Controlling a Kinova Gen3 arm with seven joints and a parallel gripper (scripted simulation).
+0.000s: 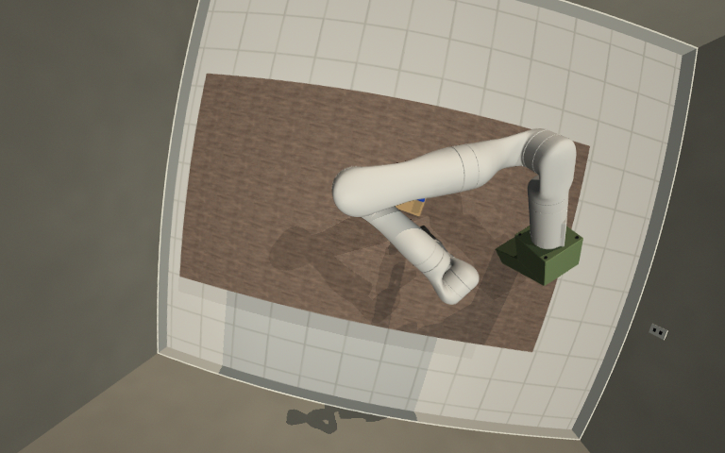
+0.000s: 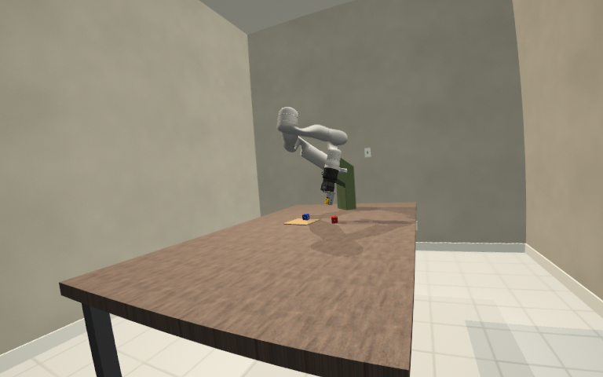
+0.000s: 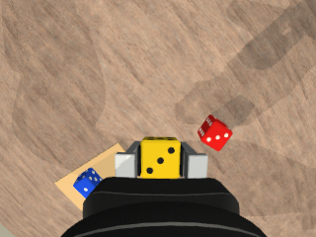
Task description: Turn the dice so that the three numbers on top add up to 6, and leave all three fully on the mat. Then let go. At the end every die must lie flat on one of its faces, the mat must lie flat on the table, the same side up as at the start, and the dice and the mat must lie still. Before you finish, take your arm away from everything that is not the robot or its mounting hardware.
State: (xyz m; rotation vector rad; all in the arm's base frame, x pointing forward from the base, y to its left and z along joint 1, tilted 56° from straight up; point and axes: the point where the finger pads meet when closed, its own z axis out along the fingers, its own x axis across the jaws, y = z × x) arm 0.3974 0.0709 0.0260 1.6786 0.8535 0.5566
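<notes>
Right now my hand is 60 mm short of the red die, 30 mm to the right of it and 90 mm above it. Round my hand: yellow die: right at my hand; then blue die: 20 mm behind, 140 mm to the right, 80 mm below; then tan mat: 20 mm ahead, 150 mm to the right, 100 mm below.
</notes>
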